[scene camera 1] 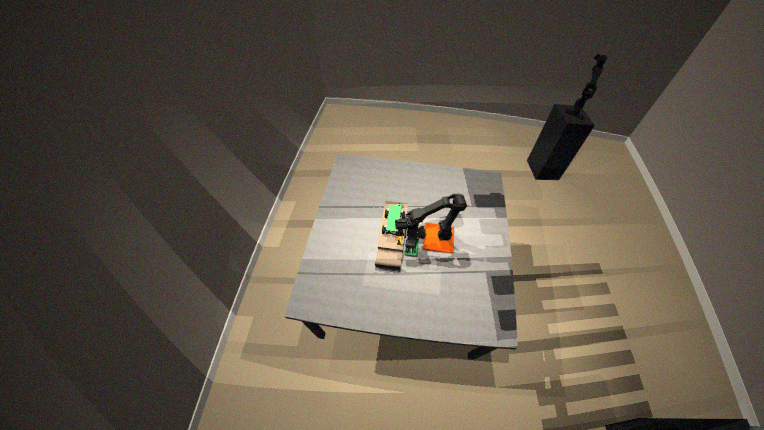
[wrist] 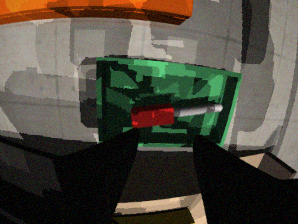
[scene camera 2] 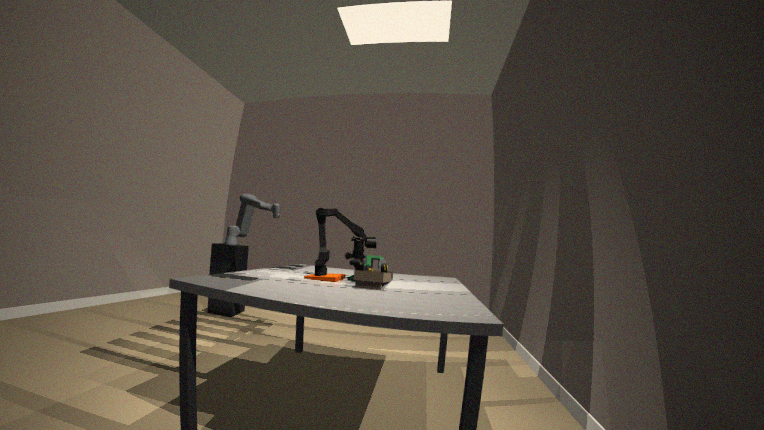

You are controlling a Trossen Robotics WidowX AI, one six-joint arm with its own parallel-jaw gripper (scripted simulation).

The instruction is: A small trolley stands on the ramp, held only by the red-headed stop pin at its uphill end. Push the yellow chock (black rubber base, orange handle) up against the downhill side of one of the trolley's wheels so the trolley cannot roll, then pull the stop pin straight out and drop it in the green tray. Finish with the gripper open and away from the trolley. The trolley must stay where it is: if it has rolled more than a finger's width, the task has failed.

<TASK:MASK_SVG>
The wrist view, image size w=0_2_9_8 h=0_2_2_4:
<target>my gripper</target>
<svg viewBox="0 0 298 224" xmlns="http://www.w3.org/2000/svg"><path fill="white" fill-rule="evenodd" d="M194 137L193 161L194 168L197 171L198 183L200 183L198 186L200 186L206 221L208 221L206 224L298 224L298 179L275 179L275 177L262 172L261 169L255 168L253 165L245 163L242 159L238 159L237 156L231 155L231 152L227 152L226 149L218 147L212 140L205 139L205 137L200 135ZM141 129L133 128L128 132L118 133L118 135L110 137L109 140L105 140L104 143L94 144L92 147L80 149L80 151L69 153L67 156L52 155L52 153L27 147L27 145L13 143L12 140L9 141L5 137L4 139L0 137L0 224L110 224L114 209L116 209L118 200L120 200L122 189L124 189L126 181L128 181L130 169L132 169L134 159L136 159Z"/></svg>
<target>red-headed stop pin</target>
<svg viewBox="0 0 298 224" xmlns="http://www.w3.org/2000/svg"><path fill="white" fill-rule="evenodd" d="M133 128L174 124L174 117L221 112L222 104L193 105L193 107L174 109L170 103L132 108Z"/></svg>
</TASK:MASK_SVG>
